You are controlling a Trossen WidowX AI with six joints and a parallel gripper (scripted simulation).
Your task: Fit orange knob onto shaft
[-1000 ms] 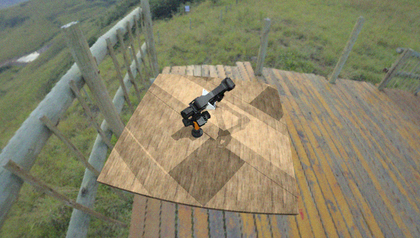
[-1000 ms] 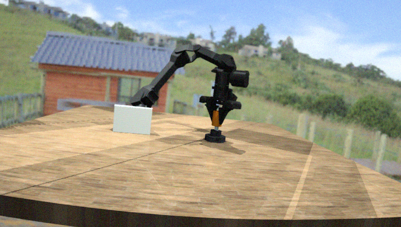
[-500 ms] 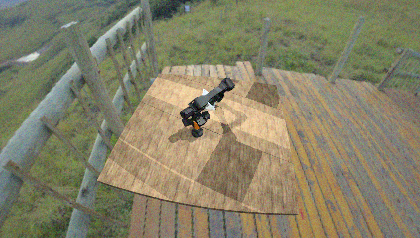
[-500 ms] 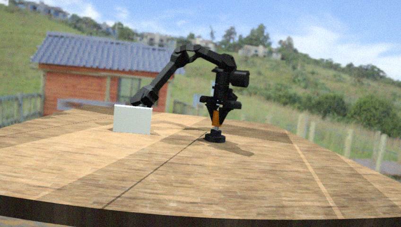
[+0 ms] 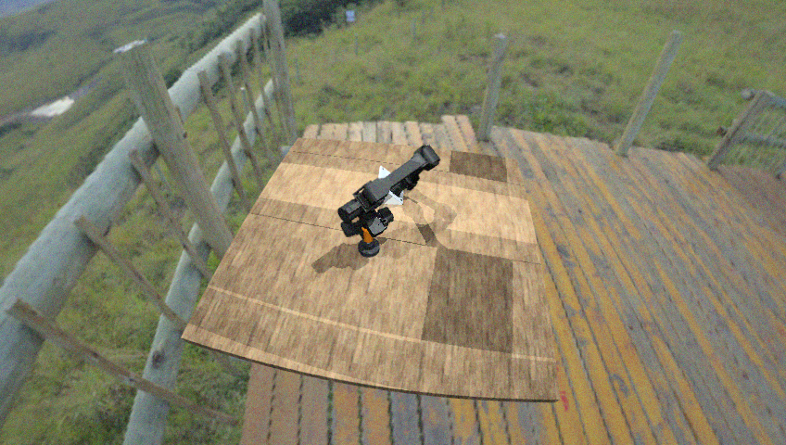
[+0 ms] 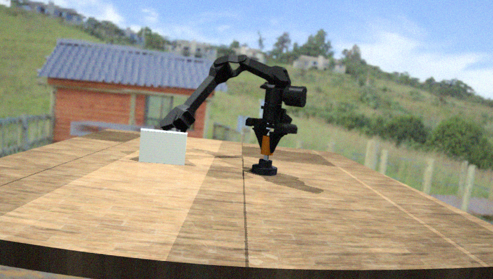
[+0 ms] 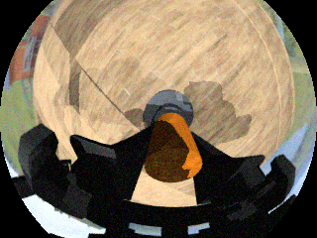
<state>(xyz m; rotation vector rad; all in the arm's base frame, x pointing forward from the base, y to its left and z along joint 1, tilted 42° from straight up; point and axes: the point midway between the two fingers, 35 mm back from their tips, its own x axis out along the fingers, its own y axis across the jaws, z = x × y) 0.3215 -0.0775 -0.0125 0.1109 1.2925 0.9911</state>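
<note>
Right now the orange knob is 30 mm above my gripper tip. The rest, counted from my gripper tip: round pedestal (40 mm below).
</note>
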